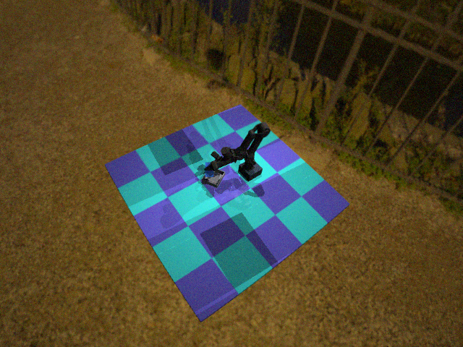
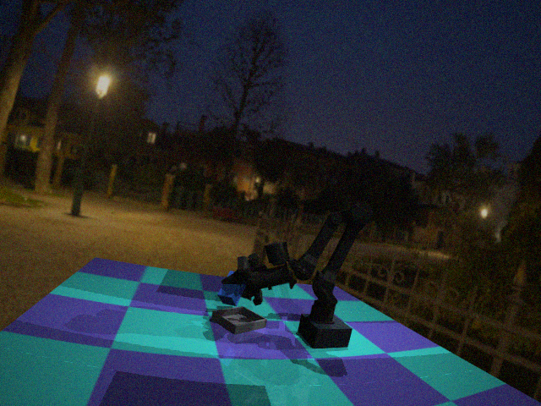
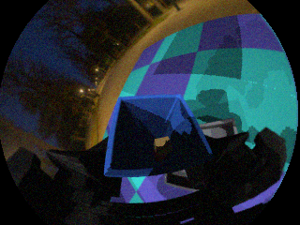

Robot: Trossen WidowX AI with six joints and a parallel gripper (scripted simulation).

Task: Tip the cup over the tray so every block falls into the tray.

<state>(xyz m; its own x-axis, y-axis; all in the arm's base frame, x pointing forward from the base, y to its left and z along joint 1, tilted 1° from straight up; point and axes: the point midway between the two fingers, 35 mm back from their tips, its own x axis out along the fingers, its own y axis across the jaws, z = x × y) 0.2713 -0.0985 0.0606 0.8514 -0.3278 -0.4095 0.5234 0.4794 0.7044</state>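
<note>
Now: the blue square cup 2 cm behind my gripper tip, 3 cm to the left of it and 1 cm below it. Also, from my gripper tip: tan block 3 cm behind, 1 cm to the left, 1 cm below.
</note>
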